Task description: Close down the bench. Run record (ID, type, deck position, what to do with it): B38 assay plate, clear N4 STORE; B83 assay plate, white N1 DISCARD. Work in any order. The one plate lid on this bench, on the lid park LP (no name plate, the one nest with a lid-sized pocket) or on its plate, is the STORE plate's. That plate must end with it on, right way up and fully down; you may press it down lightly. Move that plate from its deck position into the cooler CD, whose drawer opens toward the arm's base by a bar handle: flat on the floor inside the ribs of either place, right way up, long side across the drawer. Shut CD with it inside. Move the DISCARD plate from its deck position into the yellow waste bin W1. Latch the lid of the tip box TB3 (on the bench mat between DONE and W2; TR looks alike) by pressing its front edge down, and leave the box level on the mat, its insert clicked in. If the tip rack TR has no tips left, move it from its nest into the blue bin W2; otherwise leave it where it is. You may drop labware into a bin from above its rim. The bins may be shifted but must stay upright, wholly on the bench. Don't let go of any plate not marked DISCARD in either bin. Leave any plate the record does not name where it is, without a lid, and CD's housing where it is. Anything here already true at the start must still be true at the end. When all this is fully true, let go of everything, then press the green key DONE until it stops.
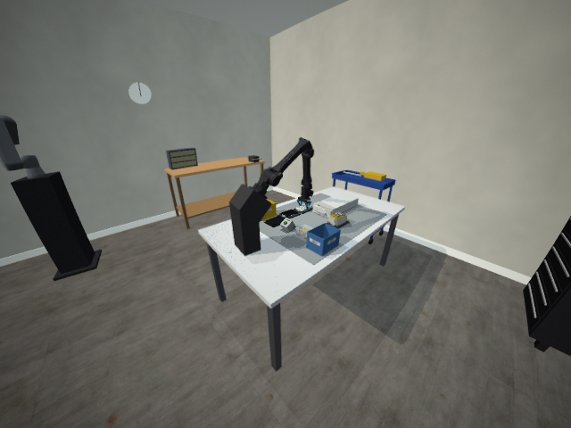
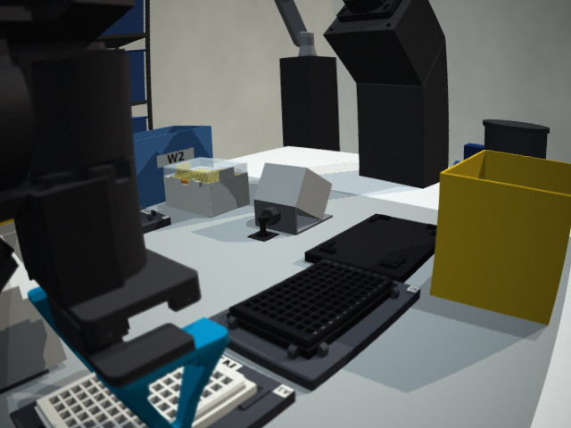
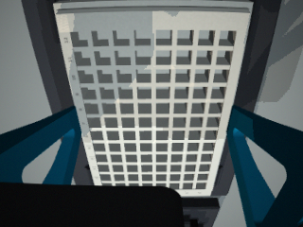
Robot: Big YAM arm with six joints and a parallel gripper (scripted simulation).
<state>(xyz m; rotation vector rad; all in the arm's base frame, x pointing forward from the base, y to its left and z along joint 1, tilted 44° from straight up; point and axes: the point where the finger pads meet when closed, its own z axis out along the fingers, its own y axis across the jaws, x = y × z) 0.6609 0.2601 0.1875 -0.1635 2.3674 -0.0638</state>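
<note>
Now: the white plate right at my hand. The rest, counted from my hand: black plate: 18 cm behind, 2 cm to the right; then clear plate lid: 12 cm ahead, 18 cm to the right; then nest N1: 2 cm below.
</note>
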